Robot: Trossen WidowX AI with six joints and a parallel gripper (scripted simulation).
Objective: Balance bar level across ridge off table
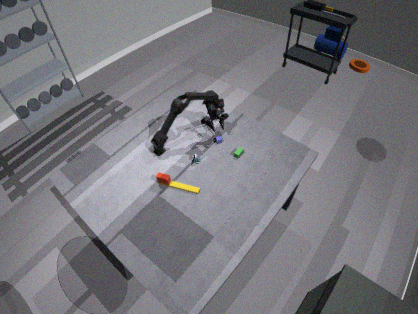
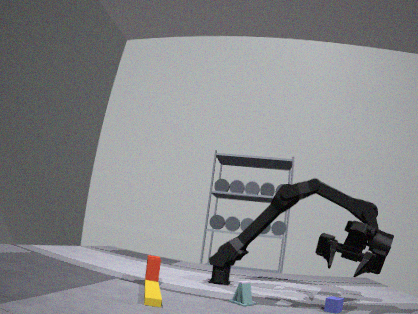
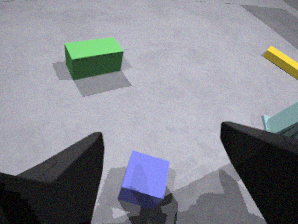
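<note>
Right now my gripper tip is 8 cm above the blue cube and 1 cm to the left of it. The rest, counted from my gripper tip: green block 17 cm ahead, 8 cm below, 2 cm to the right.
</note>
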